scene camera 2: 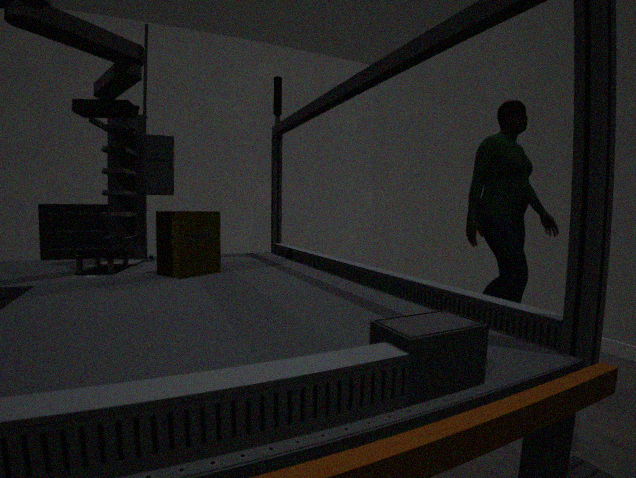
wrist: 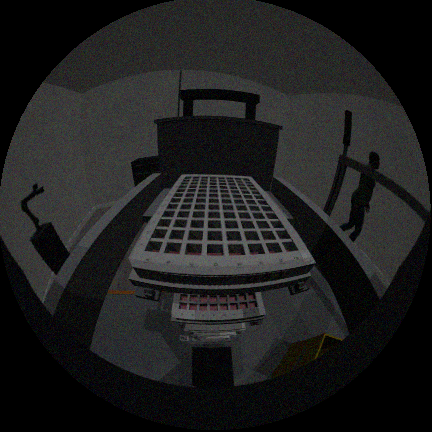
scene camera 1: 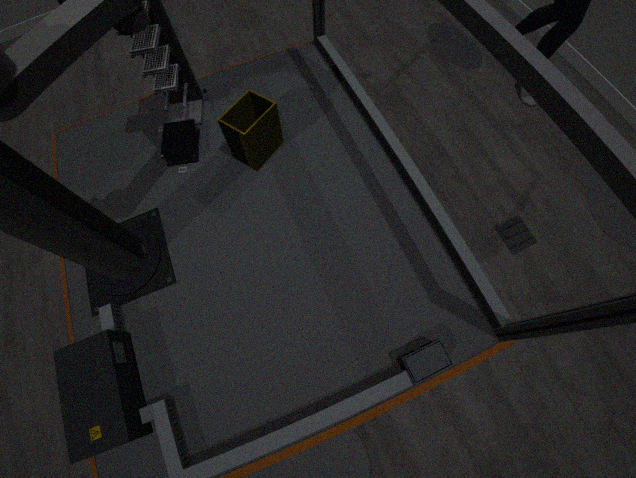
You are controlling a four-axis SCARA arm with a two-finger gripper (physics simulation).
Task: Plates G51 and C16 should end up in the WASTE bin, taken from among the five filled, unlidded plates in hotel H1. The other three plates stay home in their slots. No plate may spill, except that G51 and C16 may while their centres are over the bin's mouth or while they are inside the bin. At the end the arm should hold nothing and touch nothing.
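Pixels of known places: gripper, fingertip midpoint: (wrist: 217,182); arm's base at its link origin: (scene camera 1: 128,260).
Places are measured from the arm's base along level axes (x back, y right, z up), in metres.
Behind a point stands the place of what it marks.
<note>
Hotel H1 (scene camera 1: 177,56) @[y -0.586, x -0.414, z 0.233 m] (scene camera 2: 138,205) @[y -0.586, x -0.410, z 0.233 m] (wrist: 217,145) @[y -0.600, x -0.363, z 0.554 m] is a dark upright rack holding pale gridded plates in a vertical stack. Its top plate (wrist: 217,222) @[y -0.511, x -0.336, z 0.518 m] is level and fills the middle of the wrist view; its label is unreadable. My gripper (wrist: 217,182) @[y -0.560, x -0.352, z 0.523 m] is shut on this top plate, with finger pads at both long sides. A lower plate (wrist: 217,305) @[y -0.491, x -0.334, z 0.442 m] with reddish wells shows beneath it. Several plates, including one at the lower end (scene camera 1: 166,77) @[y -0.535, x -0.350, z 0.204 m], show in scene camera 1. I cannot tell which are G51 and C16. The yellow WASTE bin (scene camera 1: 264,141) @[y -0.176, x -0.590, z 0.109 m] (scene camera 2: 197,244) @[y -0.174, x -0.588, z 0.111 m] (wrist: 300,352) @[y -0.294, x -0.560, z 0.120 m] stands beside the hotel.
A black block (scene camera 1: 179,142) @[y -0.343, x -0.303, z 0.073 m] stands between the hotel's foot and the arm's base (scene camera 1: 159,272) @[y 0.093, x -0.103, z 0.012 m]. A grey cabinet (scene camera 1: 92,395) @[y 0.407, x 0.110, z 0.128 m] and a small box (scene camera 1: 427,362) @[y 0.669, x -0.747, z 0.088 m] (scene camera 2: 442,354) @[y 0.705, x -0.737, z 0.064 m] are near the edges. A person (scene camera 2: 501,200) (wrist: 362,200) is beyond the fence rail (scene camera 2: 334,97) @[y -0.076, x -1.004, z 0.587 m].
</note>
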